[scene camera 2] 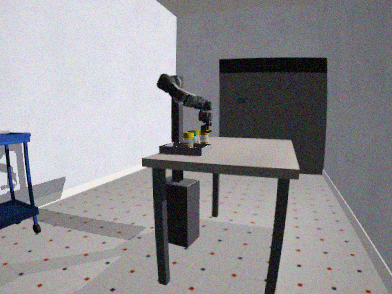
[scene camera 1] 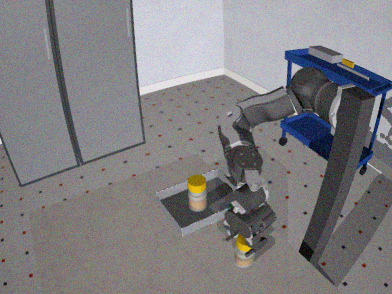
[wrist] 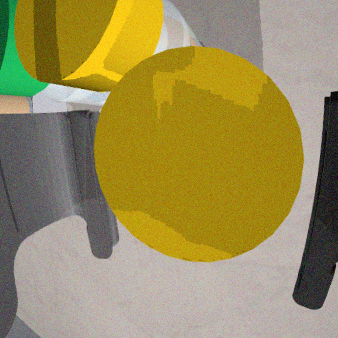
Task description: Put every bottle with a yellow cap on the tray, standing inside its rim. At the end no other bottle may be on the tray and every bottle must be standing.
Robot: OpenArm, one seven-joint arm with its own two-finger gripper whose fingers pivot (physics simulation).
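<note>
One yellow-capped bottle (scene camera 1: 197, 199) (scene camera 2: 188, 138) stands inside the tray (scene camera 1: 199, 224) (scene camera 2: 180, 150). My gripper (scene camera 1: 245, 243) (scene camera 2: 206, 131) (wrist: 195, 190) is open, pointing down over another standing bottle with a yellow cap (scene camera 1: 243, 259) (scene camera 2: 204, 138) (wrist: 199, 154). In the wrist view this cap lies between the fingers, close to the left finger, with a gap to the right finger. A third yellow-capped bottle (wrist: 85, 30) and a green-capped bottle (wrist: 15, 75) stand close together beside it, outside the tray; the gripper hides them in scene camera 1.
The tray is close beside the bottles and the gripper, with its low rim around it. The table (scene camera 1: 100, 250) (scene camera 2: 250, 155) carries everything. The arm's dark post (scene camera 1: 335, 175) stands at the right. A blue cart (scene camera 1: 305, 123) and a grey cabinet (scene camera 1: 100, 75) are farther off.
</note>
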